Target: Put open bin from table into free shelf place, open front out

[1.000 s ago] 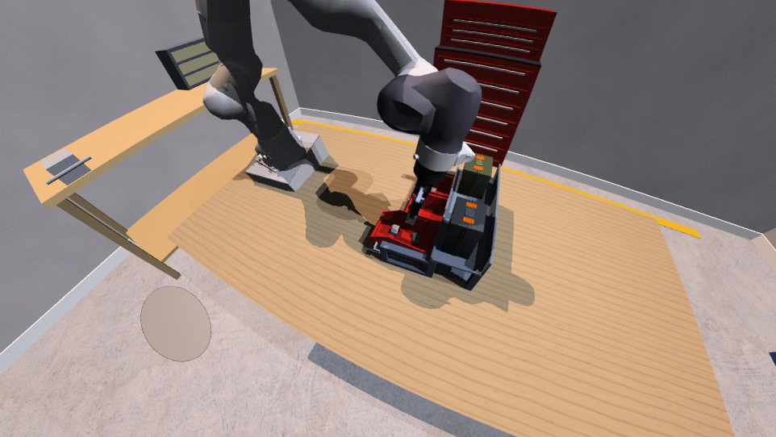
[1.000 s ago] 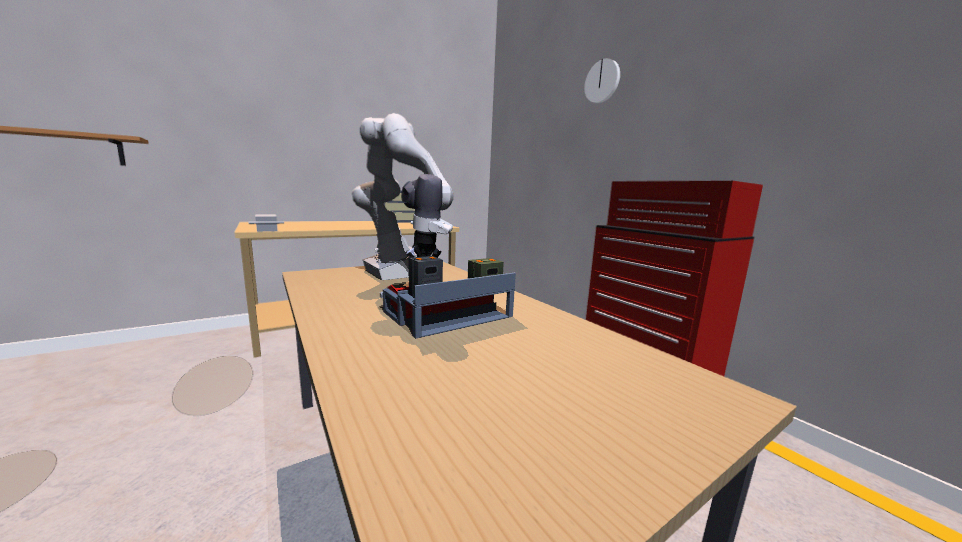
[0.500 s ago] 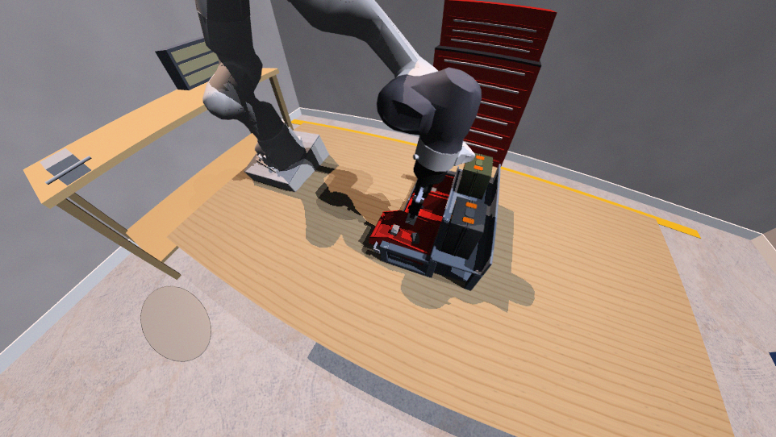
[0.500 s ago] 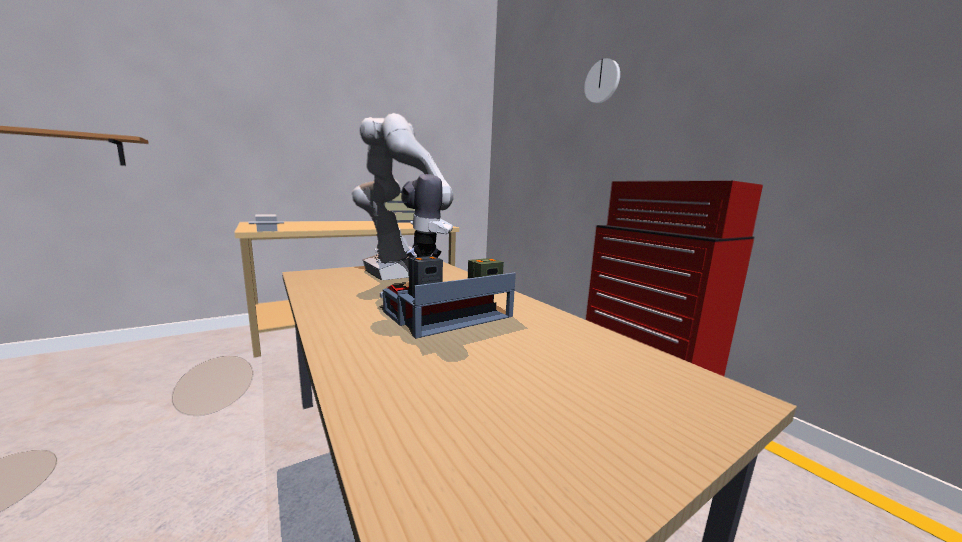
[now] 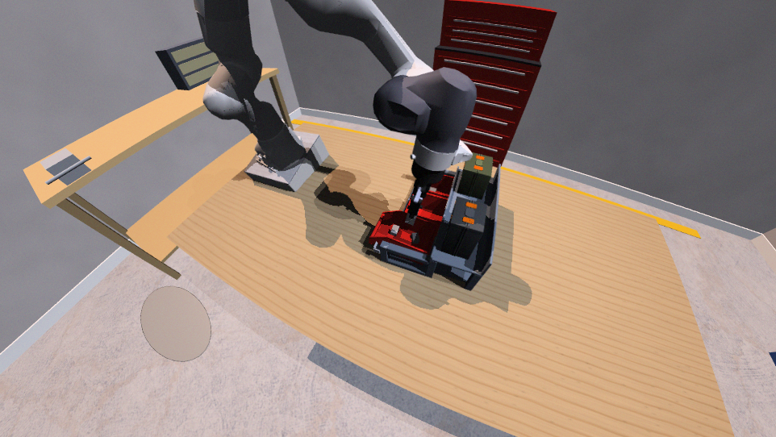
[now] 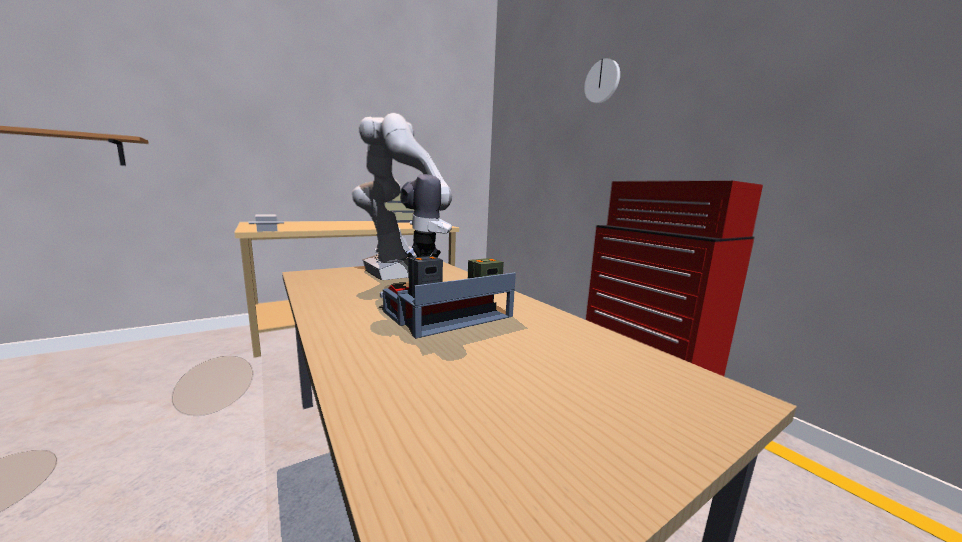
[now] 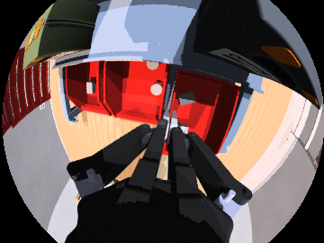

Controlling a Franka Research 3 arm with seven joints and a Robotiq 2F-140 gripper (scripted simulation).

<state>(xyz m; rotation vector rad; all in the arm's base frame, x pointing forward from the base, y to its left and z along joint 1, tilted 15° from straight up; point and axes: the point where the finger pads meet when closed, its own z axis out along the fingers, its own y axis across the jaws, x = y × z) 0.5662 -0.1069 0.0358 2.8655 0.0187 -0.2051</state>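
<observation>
Right now the dark grey box is 14 cm ahead of my hand, 7 cm above it and 5 cm to the right of it. From my hand the other things lie so: olive green box 18 cm to the left, 14 cm ahead, 6 cm above.
</observation>
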